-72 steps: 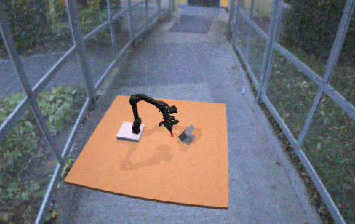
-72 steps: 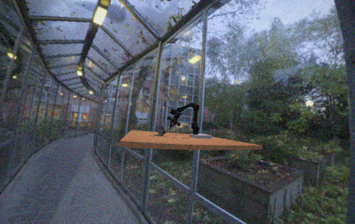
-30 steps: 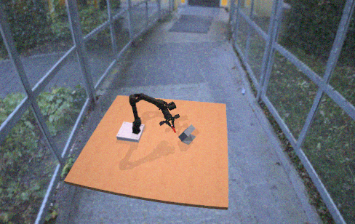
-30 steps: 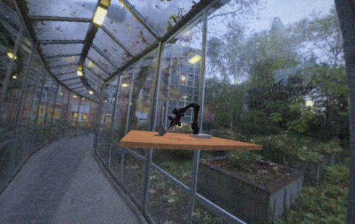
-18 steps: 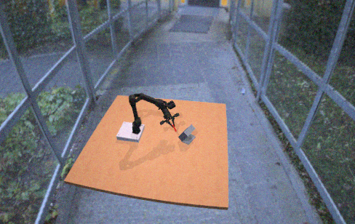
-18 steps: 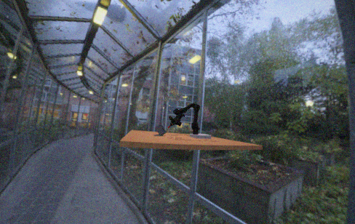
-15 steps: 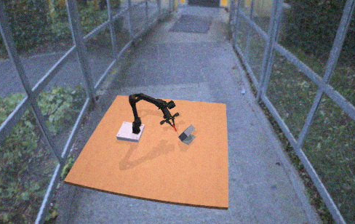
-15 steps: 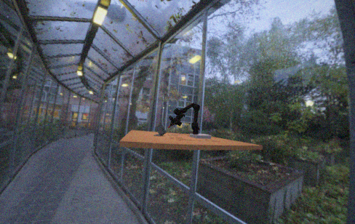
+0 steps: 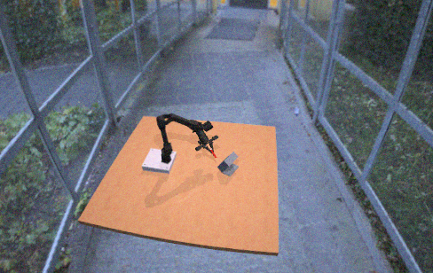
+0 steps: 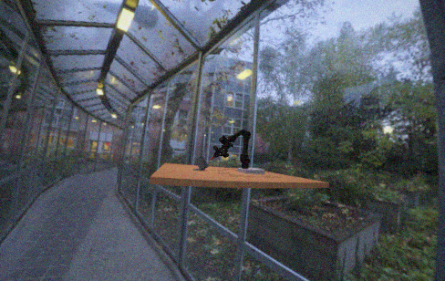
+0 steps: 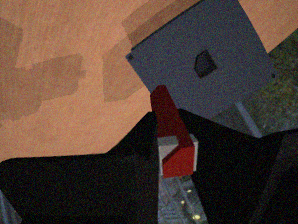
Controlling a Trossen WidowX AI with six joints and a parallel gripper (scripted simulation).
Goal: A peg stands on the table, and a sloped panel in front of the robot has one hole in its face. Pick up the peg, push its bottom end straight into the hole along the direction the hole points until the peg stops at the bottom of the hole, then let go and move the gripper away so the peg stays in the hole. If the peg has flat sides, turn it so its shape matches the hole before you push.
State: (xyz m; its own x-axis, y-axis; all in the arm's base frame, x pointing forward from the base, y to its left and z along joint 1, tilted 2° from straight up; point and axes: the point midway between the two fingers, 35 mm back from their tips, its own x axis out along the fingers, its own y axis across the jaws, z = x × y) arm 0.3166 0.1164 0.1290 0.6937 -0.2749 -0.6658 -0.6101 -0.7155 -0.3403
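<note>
My gripper tip is now 11 cm short of the grey sloped panel, 7 cm above it and 2 cm to the right of it. The rest, counted from my gripper tip: red peg (1 cm behind, 1 cm above).
</note>
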